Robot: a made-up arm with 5 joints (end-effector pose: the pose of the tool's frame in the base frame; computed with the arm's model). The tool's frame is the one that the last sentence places.
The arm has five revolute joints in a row. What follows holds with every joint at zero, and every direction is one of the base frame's. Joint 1 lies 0.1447 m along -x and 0.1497 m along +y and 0.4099 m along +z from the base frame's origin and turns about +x. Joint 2 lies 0.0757 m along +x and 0.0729 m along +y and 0.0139 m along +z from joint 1 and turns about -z. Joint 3 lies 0.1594 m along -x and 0.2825 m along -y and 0.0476 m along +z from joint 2 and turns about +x. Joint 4 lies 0.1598 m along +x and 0.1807 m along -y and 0.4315 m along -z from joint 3 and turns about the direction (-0.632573, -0.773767, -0.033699). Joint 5 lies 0.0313 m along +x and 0.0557 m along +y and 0.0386 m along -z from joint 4 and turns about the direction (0.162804, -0.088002, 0.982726). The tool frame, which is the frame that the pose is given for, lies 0.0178 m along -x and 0.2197 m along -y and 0.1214 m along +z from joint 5; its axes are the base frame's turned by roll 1.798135, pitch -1.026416 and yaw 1.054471 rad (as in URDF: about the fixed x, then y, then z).
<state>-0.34 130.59 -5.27 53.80 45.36</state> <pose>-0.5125 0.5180 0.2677 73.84 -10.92 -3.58</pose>
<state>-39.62 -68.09 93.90 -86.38 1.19</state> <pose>-0.3331 0.1468 0.1202 -90.66 39.81 48.10</pose>
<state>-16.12 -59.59 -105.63 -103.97 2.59</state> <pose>0.5698 -0.0300 0.9840 98.73 5.51 57.21</pose>
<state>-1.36 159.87 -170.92 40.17 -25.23</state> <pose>0.0235 0.3491 0.8429 -139.89 55.81 115.56</pose>
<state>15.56 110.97 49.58 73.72 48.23</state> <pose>-0.2954 0.3453 0.2522 52.10 -38.31 16.63</pose>
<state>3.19 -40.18 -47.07 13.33 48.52</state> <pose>0.5207 -0.2222 0.4434 106.58 -12.88 150.14</pose>
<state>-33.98 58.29 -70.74 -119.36 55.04</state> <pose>-0.8660 -0.2181 0.5894 -178.13 -58.73 -66.64</pose>
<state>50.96 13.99 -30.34 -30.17 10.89</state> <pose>-0.1973 -0.2061 -0.2467 -162.53 -47.94 -19.25</pose>
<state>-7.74 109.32 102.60 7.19 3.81</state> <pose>0.0378 0.1390 0.2127 -97.51 -17.51 166.71</pose>
